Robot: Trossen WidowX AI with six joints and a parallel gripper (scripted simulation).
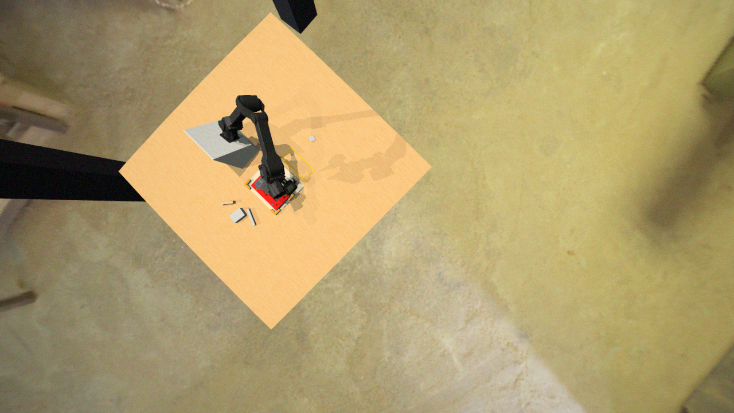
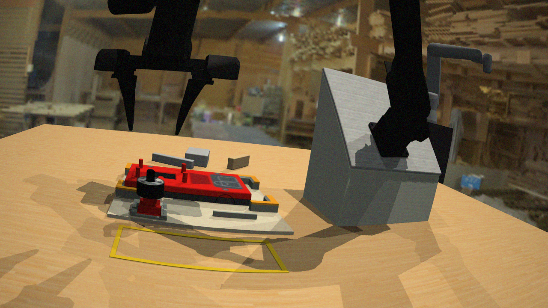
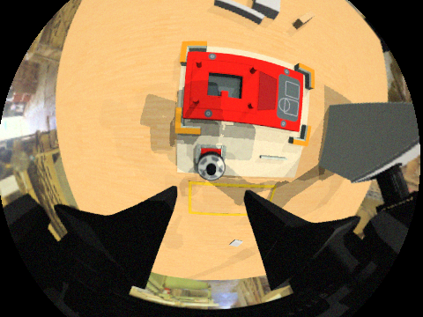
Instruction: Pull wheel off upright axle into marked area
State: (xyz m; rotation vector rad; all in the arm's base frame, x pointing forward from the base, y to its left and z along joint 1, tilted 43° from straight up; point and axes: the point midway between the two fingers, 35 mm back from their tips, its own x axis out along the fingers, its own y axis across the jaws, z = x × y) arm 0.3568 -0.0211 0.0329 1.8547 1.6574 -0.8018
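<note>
Right now the black wheel is 7 cm below my gripper tip.
</note>
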